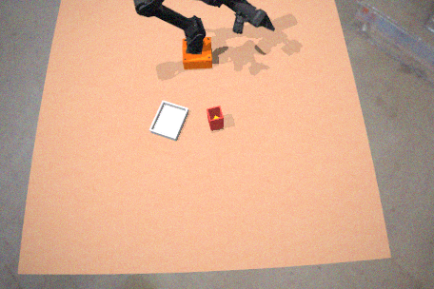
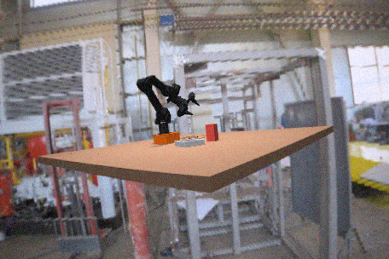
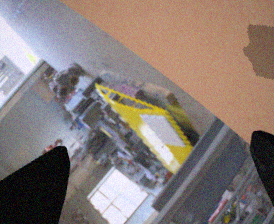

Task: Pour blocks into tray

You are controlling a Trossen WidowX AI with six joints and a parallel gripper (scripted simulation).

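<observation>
The yellow block is 33 cm ahead of my gripper tip, 16 cm to the right of it and 15 cm below it. Also, from my gripper tip: red square cup (33 cm ahead, 17 cm to the right, 17 cm below).
</observation>
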